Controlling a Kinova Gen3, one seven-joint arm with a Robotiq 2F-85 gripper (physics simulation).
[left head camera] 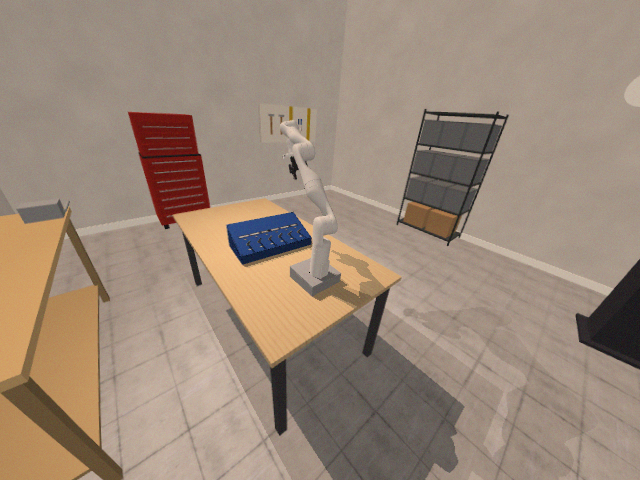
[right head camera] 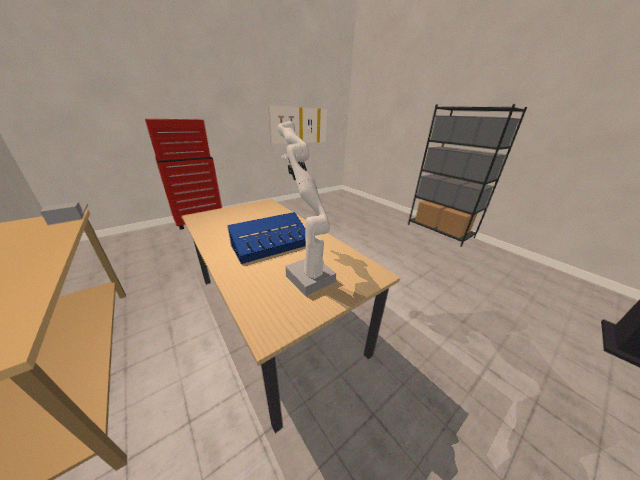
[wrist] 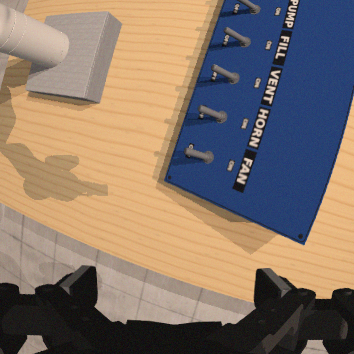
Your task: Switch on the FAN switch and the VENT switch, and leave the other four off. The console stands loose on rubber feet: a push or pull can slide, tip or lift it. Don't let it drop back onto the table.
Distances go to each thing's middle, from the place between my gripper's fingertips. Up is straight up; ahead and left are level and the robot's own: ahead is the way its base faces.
The blue console (left head camera: 239,233) is 40 mm ahead of my hand, 230 mm to the left of it and 360 mm below it.
